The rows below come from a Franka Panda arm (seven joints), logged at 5 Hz.
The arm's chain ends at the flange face. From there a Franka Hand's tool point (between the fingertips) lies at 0.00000 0.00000 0.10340 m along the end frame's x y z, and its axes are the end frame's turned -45 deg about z.
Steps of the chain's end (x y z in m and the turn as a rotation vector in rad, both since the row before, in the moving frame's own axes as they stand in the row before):
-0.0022, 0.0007, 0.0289, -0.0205, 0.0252, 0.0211
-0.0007, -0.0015, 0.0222, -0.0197, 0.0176, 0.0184
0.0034, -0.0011, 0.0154, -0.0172, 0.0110, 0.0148
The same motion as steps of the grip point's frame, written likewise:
-0.0017, 0.0023, 0.0288, -0.0323, 0.0033, 0.0211
0.0004, 0.0012, 0.0222, -0.0264, -0.0015, 0.0184
0.0027, 0.0037, 0.0154, -0.0199, -0.0044, 0.0148

